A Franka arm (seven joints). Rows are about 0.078 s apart.
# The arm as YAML. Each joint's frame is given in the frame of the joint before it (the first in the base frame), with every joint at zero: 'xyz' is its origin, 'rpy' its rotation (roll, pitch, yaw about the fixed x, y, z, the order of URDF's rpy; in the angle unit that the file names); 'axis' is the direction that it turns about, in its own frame. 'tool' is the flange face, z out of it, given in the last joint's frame.
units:
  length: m
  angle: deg
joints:
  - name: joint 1
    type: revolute
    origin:
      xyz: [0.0, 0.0, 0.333]
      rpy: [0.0, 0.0, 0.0]
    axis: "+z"
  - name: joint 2
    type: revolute
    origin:
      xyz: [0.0, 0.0, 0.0]
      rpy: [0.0, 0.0, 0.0]
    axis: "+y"
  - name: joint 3
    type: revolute
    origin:
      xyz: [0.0, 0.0, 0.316]
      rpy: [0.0, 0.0, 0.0]
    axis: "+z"
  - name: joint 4
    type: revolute
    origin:
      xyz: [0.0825, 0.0, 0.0]
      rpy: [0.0, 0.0, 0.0]
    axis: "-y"
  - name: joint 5
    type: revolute
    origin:
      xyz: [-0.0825, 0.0, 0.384]
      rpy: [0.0, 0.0, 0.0]
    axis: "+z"
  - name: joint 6
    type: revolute
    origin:
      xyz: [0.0, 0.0, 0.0]
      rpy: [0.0, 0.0, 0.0]
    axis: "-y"
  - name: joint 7
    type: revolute
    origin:
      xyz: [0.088, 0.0, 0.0]
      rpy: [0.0, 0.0, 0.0]
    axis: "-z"
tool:
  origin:
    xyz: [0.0, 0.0, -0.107]
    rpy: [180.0, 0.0, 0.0]
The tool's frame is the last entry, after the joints.
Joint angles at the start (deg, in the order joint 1, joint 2, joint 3, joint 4, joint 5, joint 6, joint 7):
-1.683 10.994 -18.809 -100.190 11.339 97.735 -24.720
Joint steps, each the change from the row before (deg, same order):
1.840 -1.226 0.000 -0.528 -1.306 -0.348 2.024
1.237 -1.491 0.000 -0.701 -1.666 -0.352 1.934
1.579 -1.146 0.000 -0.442 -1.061 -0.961 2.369
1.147 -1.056 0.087 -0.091 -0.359 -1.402 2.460
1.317 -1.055 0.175 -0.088 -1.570 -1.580 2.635
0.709 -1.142 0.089 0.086 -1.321 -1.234 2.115
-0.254 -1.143 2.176 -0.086 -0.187 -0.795 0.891
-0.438 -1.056 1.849 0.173 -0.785 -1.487 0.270
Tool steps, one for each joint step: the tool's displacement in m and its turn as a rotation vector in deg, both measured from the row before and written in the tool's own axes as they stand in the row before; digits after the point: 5 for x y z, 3 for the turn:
-0.00062 -0.01790 -0.00364 -1.200 -0.477 -0.065
-0.00451 -0.01158 -0.00563 -1.402 -0.332 0.379
-0.00295 -0.01540 -0.00346 -0.799 -0.783 0.592
-0.00404 -0.01322 -0.00523 -0.080 -0.666 1.076
-0.00507 -0.01332 -0.00459 -1.305 -1.161 0.934
-0.00654 -0.00662 -0.00792 -1.090 -0.360 1.127
-0.00420 -0.01823 -0.00627 -0.197 0.032 -1.133
-0.00613 -0.01266 -0.00699 -0.698 -0.521 -1.246

